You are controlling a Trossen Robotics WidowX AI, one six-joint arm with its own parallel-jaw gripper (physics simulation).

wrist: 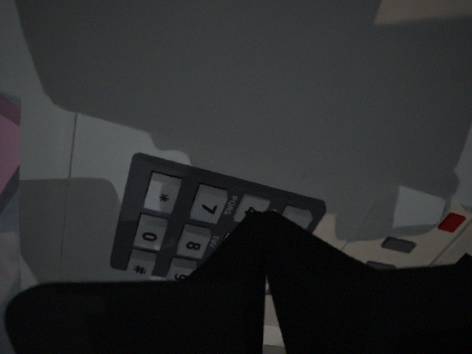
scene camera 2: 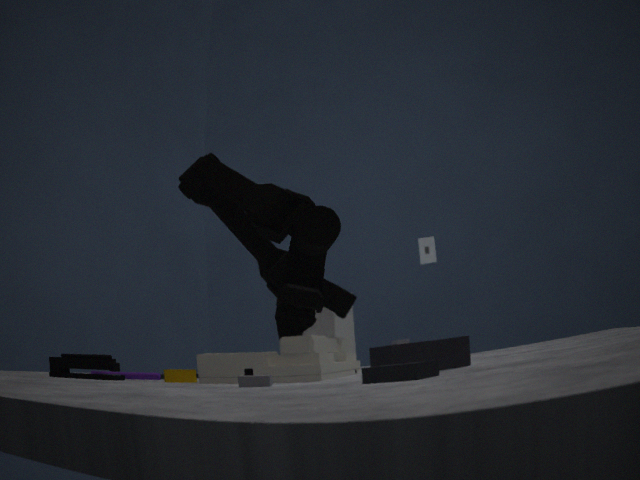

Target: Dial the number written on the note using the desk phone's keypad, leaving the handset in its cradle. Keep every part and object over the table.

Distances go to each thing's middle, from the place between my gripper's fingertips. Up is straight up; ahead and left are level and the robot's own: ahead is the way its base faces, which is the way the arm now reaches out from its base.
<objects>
Right now the star key (wrist: 162, 192) is 30 mm behind my hand. From my hand the other things lie so: 7 key (wrist: 209, 202): 20 mm behind; then dark keypad (wrist: 142, 166): 10 mm behind, 10 mm to the right; then 8 key (wrist: 194, 239): 20 mm behind, 10 mm to the right.
</objects>
